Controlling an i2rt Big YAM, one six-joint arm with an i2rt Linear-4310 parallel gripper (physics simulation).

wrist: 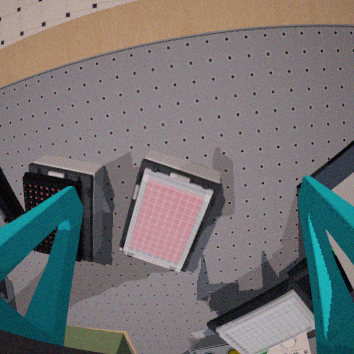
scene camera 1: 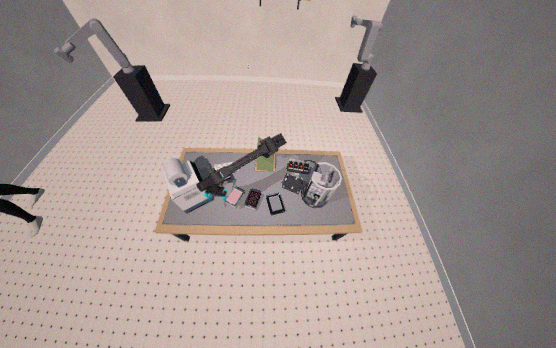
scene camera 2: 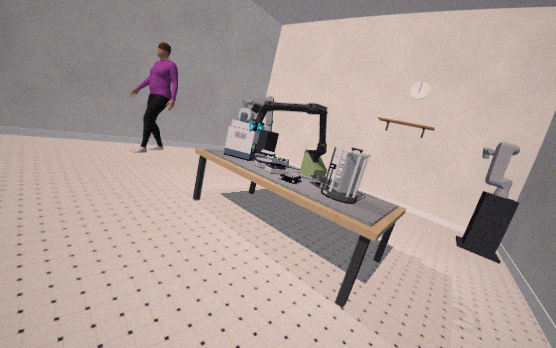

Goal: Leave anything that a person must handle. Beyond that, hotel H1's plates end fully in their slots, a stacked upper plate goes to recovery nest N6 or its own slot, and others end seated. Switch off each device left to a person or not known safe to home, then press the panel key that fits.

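Frame: origin at the arm's base, x ahead, y left, z up, level; millimetres.
Where they show: gripper, between the fingertips: [wrist: 185, 192] [scene camera 1: 217, 200] [scene camera 2: 253, 132]; arm's base, origin of its link: [scene camera 2: 312, 156].
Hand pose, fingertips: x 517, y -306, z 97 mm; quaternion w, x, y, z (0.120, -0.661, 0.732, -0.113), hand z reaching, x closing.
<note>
Each offset is from my fingertips to the centre of the thing. "*": to the spot under its first point.
My gripper [scene camera 1: 216, 195] [scene camera 2: 256, 127] [wrist: 185, 192] is open and empty, high above the left part of the table. In the wrist view, a pink-welled plate @[dx -131, dy +73, dz -210 mm] [scene camera 1: 235, 196] [wrist: 167, 220] lies between and below the fingertips on a dark nest; I cannot tell if it is fully seated. A black plate with red wells @[dx -108, dy +233, dz -206 mm] [scene camera 1: 253, 198] [wrist: 41, 197] sits on another nest, partly behind the left finger. A clear plate @[dx -300, dy -53, dz -164 mm] [wrist: 267, 320] lies on a dark base at the lower right, beside the panel's yellow button @[* dx -417, dy +1, dz -207 mm] [wrist: 234, 351]. The clear-walled round tower [scene camera 1: 322, 186] [scene camera 2: 347, 175] stands at the right.
A white instrument @[dx -156, dy -273, dz -45 mm] [scene camera 1: 187, 196] [scene camera 2: 240, 140] stands at the left end. A green box [scene camera 1: 265, 162] [scene camera 2: 311, 165] [wrist: 95, 341] stands at the arm's base. A row of red-lit switches @[* dx -447, dy +629, dz -220 mm] [scene camera 1: 298, 166] is near the tower. A person [scene camera 2: 161, 80] is beyond the table's left end.
</note>
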